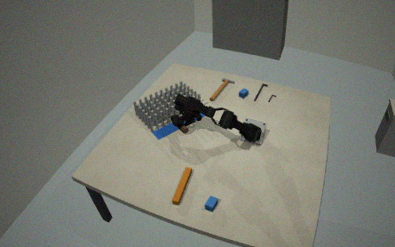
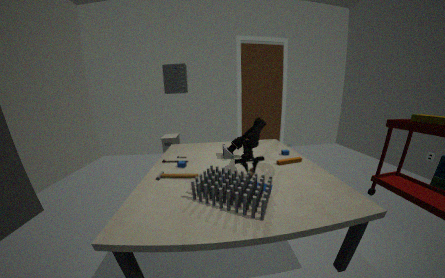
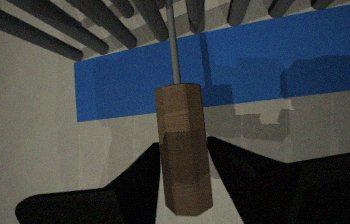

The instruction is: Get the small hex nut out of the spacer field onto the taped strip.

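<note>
The blue taped strip is 7 cm to the right of my gripper tip, 4 cm below it and 4 cm ahead of it. Also, from my gripper tip: orange bar: 38 cm to the left, 17 cm behind, 2 cm below.
</note>
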